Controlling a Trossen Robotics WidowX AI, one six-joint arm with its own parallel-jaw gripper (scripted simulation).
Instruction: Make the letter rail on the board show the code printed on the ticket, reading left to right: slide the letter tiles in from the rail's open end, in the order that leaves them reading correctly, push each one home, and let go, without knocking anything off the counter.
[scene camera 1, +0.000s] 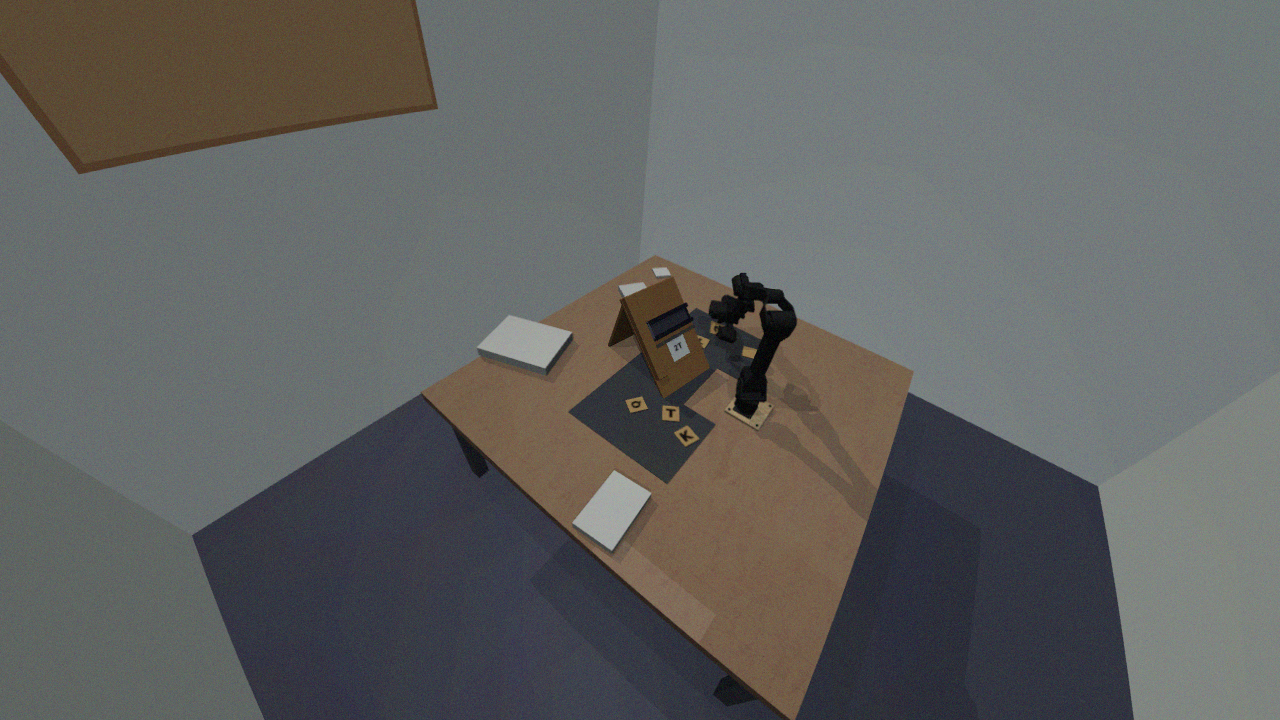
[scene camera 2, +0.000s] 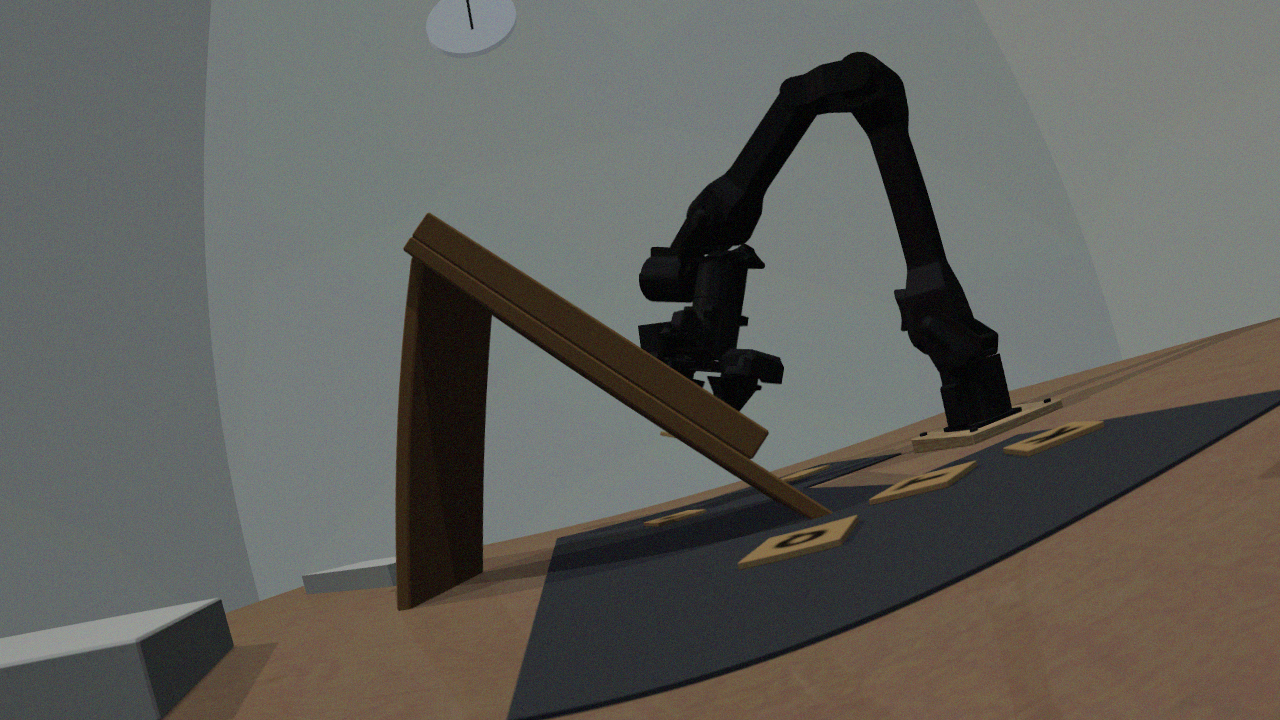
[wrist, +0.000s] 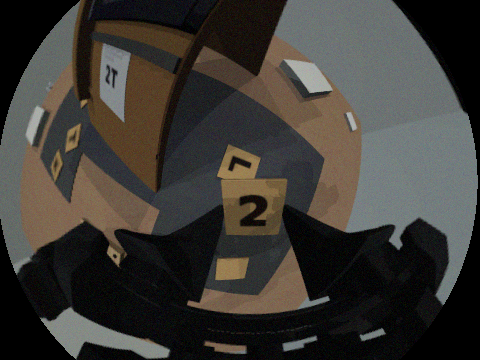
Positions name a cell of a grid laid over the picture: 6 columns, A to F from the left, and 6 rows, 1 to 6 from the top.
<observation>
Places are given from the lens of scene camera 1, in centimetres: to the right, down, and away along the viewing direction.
my gripper (scene camera 1: D3): 29, -11, 143
grey box (scene camera 1: C3): -41, -6, 136
white pad (scene camera 1: C5): -8, 39, 94
The marked spots on the grey box and the white pad are 70 cm apart.
</observation>
